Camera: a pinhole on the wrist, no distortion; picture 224 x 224 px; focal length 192.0 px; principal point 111.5 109.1 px. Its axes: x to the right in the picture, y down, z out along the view. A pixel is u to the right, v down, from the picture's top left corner.
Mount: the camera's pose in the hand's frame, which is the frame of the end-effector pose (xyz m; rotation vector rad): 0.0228 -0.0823 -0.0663 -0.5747 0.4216 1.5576
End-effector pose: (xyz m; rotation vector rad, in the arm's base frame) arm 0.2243 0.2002 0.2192 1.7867 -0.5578 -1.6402
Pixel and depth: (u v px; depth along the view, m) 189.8 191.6 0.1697
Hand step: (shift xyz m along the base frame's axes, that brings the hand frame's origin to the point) -0.0243 -0.0047 0.0960
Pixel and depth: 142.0 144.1 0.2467
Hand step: -0.0996 -0.0488 0.0966
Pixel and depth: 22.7 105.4 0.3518
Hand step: -0.3095 -0.0456 -0.0054
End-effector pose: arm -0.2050 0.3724 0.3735 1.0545 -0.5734 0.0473
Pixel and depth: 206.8 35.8 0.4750
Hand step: -0.0735 0.0109 0.4613
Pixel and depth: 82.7 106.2 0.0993
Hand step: 0.0135 -0.0399 -0.0142
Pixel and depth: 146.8 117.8 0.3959
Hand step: -0.1827 -0.0579 0.2250
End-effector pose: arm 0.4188 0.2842 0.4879 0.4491 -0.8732 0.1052
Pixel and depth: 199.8 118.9 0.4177
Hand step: -0.2240 0.2247 0.1581
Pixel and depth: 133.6 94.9 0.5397
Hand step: -0.3128 0.1186 0.2861
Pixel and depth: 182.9 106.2 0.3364
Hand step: -0.1572 0.1413 0.1384
